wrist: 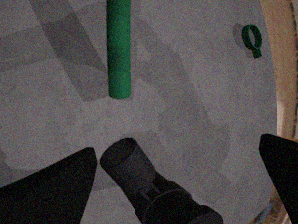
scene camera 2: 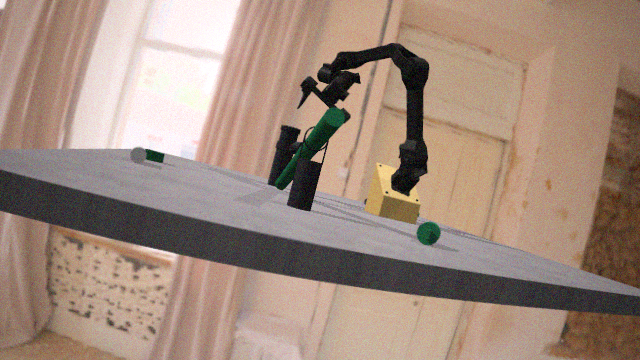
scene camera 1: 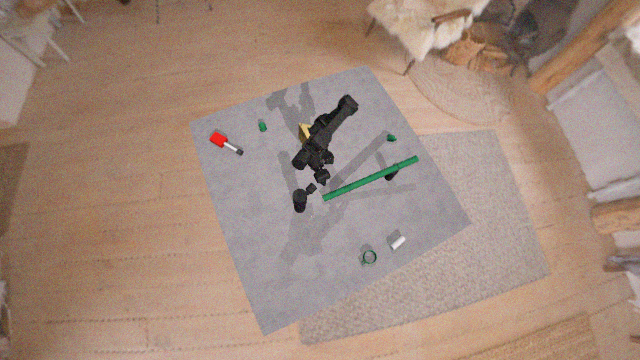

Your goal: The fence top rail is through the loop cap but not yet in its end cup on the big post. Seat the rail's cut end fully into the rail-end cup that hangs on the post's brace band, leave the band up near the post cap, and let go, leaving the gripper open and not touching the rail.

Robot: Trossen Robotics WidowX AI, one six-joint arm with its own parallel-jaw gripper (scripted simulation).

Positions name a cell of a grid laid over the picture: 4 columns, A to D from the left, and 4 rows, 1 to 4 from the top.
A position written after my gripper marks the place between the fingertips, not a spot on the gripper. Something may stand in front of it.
Note:
My gripper (scene camera 2: B2) is open and holds nothing. Also in view: a top rail (scene camera 2: C2) and a rail-end cup (wrist: B3).
My gripper shows as well in the wrist view (wrist: C3).

